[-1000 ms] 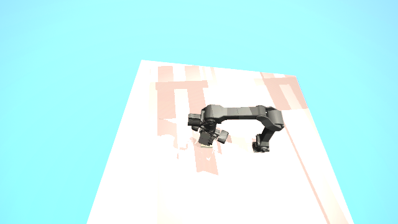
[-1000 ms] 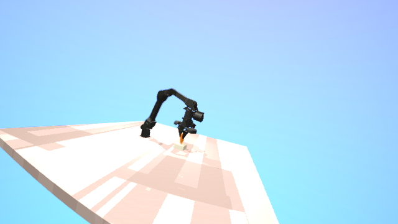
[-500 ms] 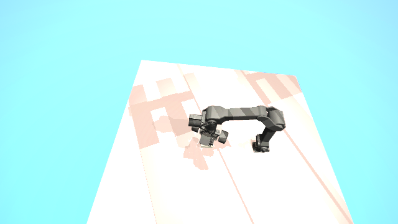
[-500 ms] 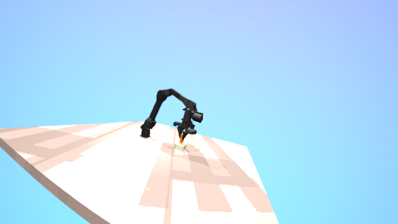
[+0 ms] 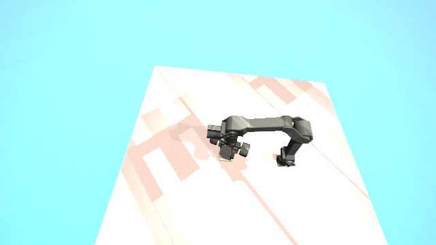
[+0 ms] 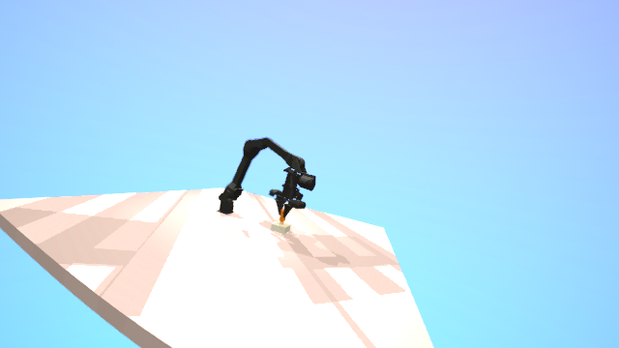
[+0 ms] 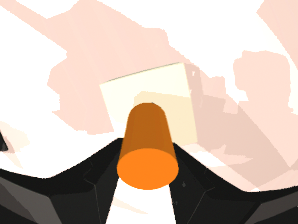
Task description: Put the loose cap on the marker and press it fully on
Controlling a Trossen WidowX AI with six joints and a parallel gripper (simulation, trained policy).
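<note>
Right now my gripper tip is 10 mm to the right of the orange cap and 10 mm below it. The rest, counted from my gripper tip: holder block (10 mm to the left, 50 mm below).
</note>
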